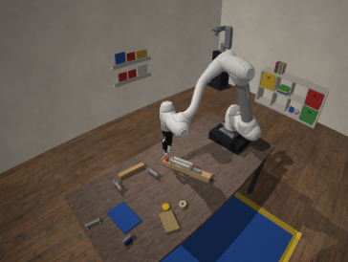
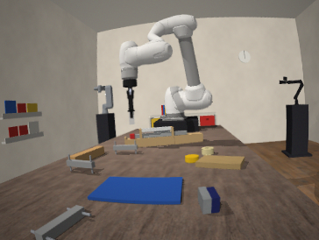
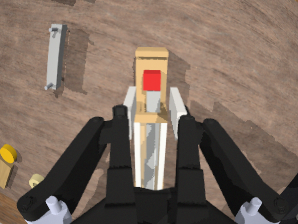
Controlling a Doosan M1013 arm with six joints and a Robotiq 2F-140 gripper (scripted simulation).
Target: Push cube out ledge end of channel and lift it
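Right now the red cube is 10 cm below my hand. Round my hand: yellow disc (26 cm ahead, 34 cm to the left, 14 cm below); then wooden board (31 cm ahead, 45 cm to the left, 14 cm below); then channel (5 cm behind, 12 cm to the left, 10 cm below).
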